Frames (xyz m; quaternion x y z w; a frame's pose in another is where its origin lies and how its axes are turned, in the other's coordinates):
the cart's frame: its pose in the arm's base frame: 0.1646 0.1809 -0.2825 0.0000 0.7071 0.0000 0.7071
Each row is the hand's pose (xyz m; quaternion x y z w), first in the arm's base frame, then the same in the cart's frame.
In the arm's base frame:
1: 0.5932 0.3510 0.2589 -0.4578 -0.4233 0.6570 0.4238
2: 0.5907 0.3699 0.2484 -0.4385 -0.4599 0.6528 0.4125
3: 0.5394 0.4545 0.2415 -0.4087 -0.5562 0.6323 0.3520
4: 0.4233 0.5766 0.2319 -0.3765 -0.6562 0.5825 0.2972
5: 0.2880 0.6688 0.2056 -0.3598 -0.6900 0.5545 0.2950
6: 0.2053 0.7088 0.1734 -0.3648 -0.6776 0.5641 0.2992
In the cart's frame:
1: -0.5414 0.1701 0.4286 -0.7883 -0.5990 0.1409 0.0004
2: -0.5309 0.1890 0.4261 0.7716 0.6169 -0.1515 0.0335
3: -0.5240 0.2736 0.3748 0.7361 0.6422 -0.1581 0.1444
4: -0.5144 0.3957 0.2587 0.6781 0.6742 -0.1457 0.2539
5: -0.4881 0.4879 0.1234 0.6465 0.6965 -0.1377 0.2793
6: -0.4559 0.5279 0.0407 0.6568 0.6907 -0.1409 0.2676

